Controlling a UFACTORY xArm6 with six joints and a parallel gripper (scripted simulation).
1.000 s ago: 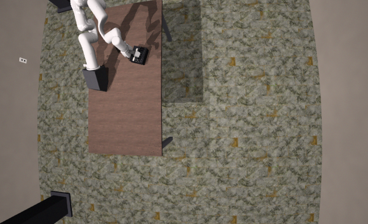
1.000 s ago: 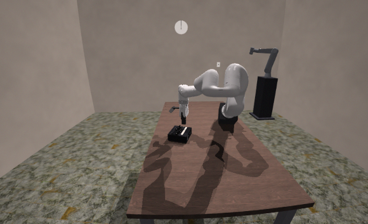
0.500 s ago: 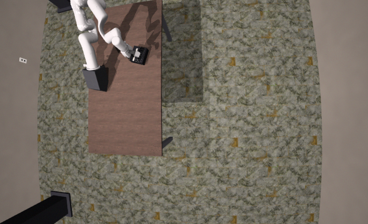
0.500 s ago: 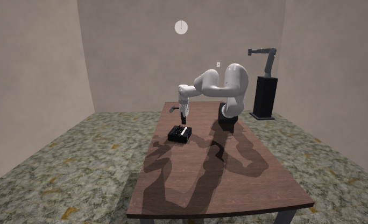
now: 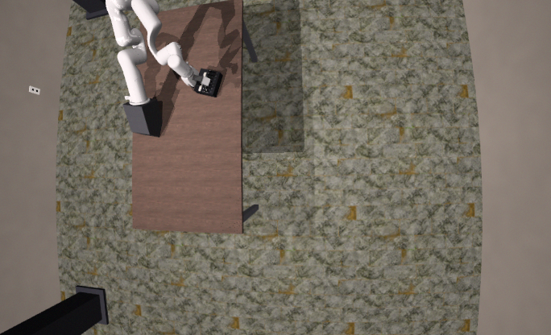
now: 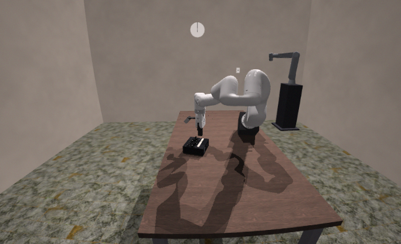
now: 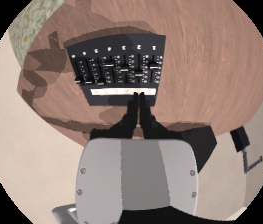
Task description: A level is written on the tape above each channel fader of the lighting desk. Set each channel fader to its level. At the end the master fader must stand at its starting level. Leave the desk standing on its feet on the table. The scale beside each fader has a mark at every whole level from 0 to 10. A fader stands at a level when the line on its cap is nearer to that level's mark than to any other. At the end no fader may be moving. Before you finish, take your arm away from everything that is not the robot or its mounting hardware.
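The fader cap is 40 mm ahead of my hand, 10 mm to the left of it and 50 mm below it.
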